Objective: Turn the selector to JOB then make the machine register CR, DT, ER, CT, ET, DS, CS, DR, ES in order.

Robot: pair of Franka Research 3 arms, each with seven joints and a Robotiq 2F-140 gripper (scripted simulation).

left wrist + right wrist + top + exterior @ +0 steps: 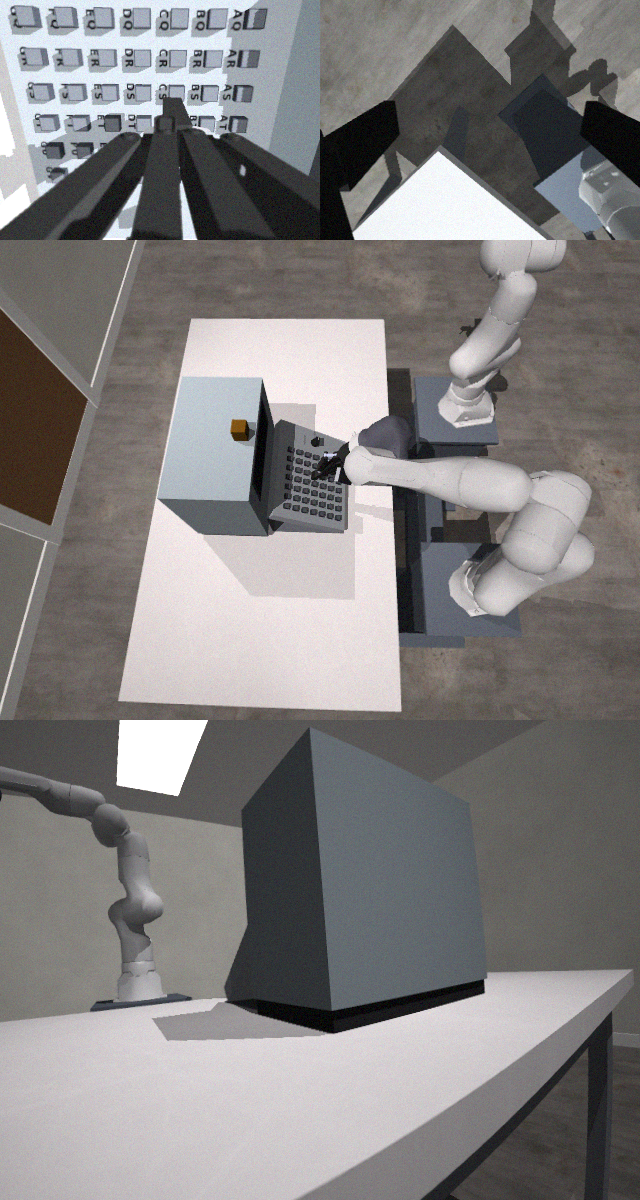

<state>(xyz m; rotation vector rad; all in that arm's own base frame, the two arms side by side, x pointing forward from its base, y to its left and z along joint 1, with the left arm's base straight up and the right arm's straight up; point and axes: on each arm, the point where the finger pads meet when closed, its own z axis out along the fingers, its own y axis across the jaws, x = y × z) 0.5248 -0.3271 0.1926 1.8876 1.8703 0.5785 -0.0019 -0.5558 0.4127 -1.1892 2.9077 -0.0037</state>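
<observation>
My left hand is 110 mm above the sloped key panel, 40 mm to the left of it and 40 mm short of it. Round my left hand: black selector (150 mm to the right, 60 mm below, 20 mm ahead).
</observation>
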